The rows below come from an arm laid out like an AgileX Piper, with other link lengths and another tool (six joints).
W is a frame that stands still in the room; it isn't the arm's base.
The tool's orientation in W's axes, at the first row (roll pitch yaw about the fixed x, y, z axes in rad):
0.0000 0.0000 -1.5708
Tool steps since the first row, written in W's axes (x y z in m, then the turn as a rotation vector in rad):
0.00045 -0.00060 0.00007 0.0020 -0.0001 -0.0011
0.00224 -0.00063 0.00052 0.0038 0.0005 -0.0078
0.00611 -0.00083 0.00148 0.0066 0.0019 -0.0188
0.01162 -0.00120 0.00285 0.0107 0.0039 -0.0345
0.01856 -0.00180 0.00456 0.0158 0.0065 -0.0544
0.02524 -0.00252 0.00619 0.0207 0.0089 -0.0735
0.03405 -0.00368 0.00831 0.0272 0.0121 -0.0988
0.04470 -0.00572 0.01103 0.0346 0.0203 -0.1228
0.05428 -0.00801 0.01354 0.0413 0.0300 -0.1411
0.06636 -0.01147 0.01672 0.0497 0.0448 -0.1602
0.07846 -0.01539 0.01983 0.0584 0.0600 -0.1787
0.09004 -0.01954 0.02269 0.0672 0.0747 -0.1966
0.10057 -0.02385 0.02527 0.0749 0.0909 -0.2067
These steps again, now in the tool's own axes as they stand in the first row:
0.00060 0.00045 0.00007 0.0001 0.0020 -0.0011
0.00063 0.00224 0.00052 -0.0005 0.0038 -0.0078
0.00083 0.00611 0.00148 -0.0019 0.0066 -0.0188
0.00120 0.01162 0.00285 -0.0039 0.0107 -0.0345
0.00180 0.01856 0.00456 -0.0065 0.0158 -0.0544
0.00252 0.02524 0.00619 -0.0089 0.0207 -0.0735
0.00368 0.03405 0.00831 -0.0121 0.0272 -0.0988
0.00572 0.04470 0.01103 -0.0203 0.0346 -0.1228
0.00801 0.05428 0.01354 -0.0300 0.0413 -0.1411
0.01147 0.06636 0.01672 -0.0448 0.0497 -0.1602
0.01539 0.07846 0.01983 -0.0600 0.0584 -0.1787
0.01954 0.09004 0.02269 -0.0747 0.0672 -0.1966
0.02385 0.10057 0.02527 -0.0909 0.0749 -0.2067

